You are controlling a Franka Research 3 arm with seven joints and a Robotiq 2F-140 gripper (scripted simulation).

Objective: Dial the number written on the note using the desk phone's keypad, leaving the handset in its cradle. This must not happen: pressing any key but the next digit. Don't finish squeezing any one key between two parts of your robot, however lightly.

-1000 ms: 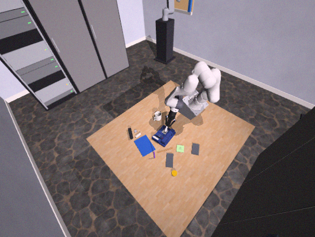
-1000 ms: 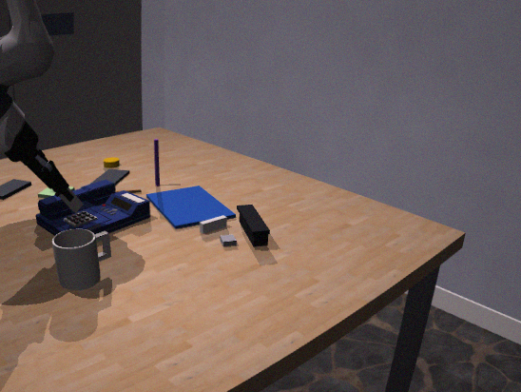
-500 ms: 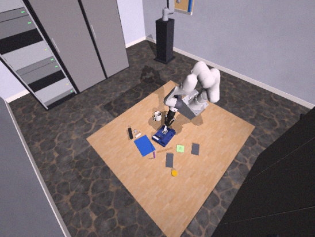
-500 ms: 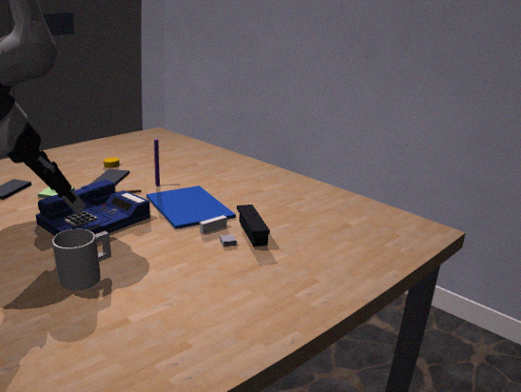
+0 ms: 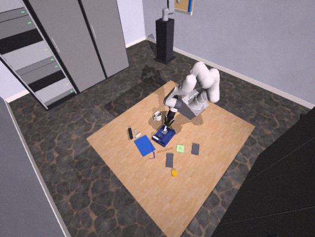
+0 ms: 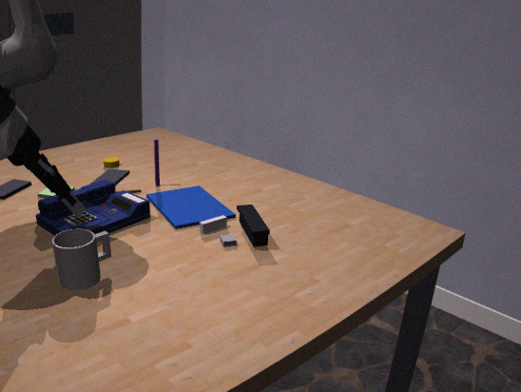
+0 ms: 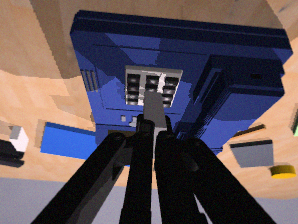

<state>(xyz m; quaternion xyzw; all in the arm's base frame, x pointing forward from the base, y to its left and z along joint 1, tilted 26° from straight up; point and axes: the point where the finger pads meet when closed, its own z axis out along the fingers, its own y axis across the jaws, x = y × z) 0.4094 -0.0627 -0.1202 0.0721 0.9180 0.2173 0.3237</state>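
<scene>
The handset lies 50 mm ahead of my hand, 70 mm to the left of it and 20 mm below it. Round my hand: blue folder: 280 mm ahead, 80 mm to the right, 60 mm below; grey mug: 100 mm behind, 190 mm to the right, 30 mm below; wooden pencil: 190 mm ahead, 130 mm to the left, 70 mm below.
</scene>
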